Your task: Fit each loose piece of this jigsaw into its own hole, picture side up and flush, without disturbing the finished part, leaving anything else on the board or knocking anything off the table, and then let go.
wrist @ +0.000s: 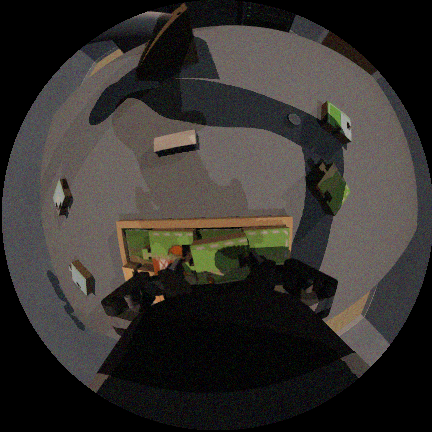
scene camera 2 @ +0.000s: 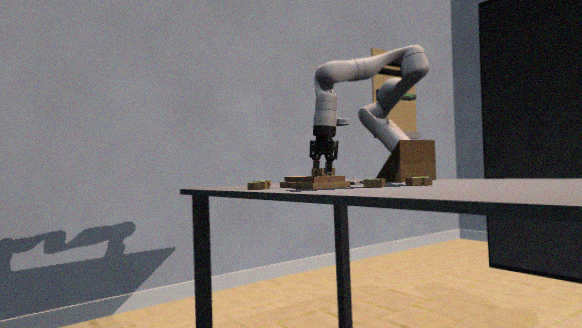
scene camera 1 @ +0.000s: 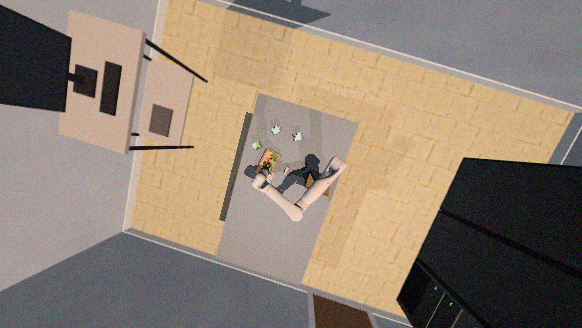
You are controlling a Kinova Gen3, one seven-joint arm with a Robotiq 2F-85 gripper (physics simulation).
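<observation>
The jigsaw board (scene camera 1: pixel 262 159) (scene camera 2: pixel 331 185) (wrist: pixel 205 223), an orange-brown frame with green picture parts inside, lies on the table. My gripper (scene camera 2: pixel 323 169) (wrist: pixel 216 263) points down over it, shut on a green jigsaw piece (scene camera 2: pixel 318 172) (wrist: pixel 212 254). The held piece stands proud of the board, picture side up, slightly skewed to the frame in the wrist view; whether it touches the board I cannot tell. Loose pale pieces (scene camera 1: pixel 275 130) (scene camera 1: pixel 297 136) (wrist: pixel 81 276) (wrist: pixel 61 196), a green piece (scene camera 1: pixel 256 145), a green-and-white piece (wrist: pixel 336 120) and a dark green piece (wrist: pixel 334 191) lie around the board.
A small pale block (scene camera 1: pixel 286 170) (wrist: pixel 175 142) lies between the board and the brown robot base (scene camera 2: pixel 418 160) (wrist: pixel 167 47). The table's edge (scene camera 2: pixel 260 197) runs close beside the board. More loose pieces (scene camera 2: pixel 259 185) (scene camera 2: pixel 374 183) (scene camera 2: pixel 419 181) show in scene camera 2.
</observation>
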